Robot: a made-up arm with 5 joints. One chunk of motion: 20 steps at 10 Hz.
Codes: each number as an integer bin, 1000 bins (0 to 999) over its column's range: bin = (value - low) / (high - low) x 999, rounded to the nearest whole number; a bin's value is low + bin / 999 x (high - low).
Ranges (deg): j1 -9.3..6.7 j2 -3.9..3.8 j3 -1..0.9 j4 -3.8..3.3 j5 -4.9..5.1
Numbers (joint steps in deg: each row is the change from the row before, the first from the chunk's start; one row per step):
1: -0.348 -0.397 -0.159 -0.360 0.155
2: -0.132 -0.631 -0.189 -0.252 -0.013
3: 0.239 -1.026 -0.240 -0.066 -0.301
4: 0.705 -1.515 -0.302 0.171 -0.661
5: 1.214 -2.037 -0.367 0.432 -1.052
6: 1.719 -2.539 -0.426 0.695 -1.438
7: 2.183 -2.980 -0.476 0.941 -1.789
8: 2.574 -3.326 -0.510 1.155 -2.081
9: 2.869 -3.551 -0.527 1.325 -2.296
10: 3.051 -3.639 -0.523 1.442 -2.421
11: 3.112 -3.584 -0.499 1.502 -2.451
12: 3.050 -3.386 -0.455 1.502 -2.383
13: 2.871 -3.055 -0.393 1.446 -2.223
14: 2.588 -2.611 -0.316 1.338 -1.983
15: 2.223 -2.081 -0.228 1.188 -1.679
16: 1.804 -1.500 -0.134 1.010 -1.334
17: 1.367 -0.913 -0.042 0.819 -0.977
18: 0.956 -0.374 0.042 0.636 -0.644
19: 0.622 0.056 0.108 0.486 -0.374
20: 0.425 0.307 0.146 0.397 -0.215
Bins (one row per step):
1: 559 454 442 484 505
2: 572 424 426 499 488
3: 596 373 400 525 459
4: 625 309 367 559 423
5: 656 242 333 595 384
6: 688 177 302 632 346
7: 717 119 276 667 311
8: 741 74 258 697 282
9: 760 45 249 721 260
10: 771 34 251 738 248
11: 775 41 263 746 245
12: 771 67 287 746 251
13: 760 110 319 738 267
14: 742 167 360 723 291
15: 719 236 406 702 322
16: 693 311 455 677 356
17: 666 388 504 650 392
18: 640 457 548 624 425
19: 620 513 583 603 452
20: 607 546 603 591 468

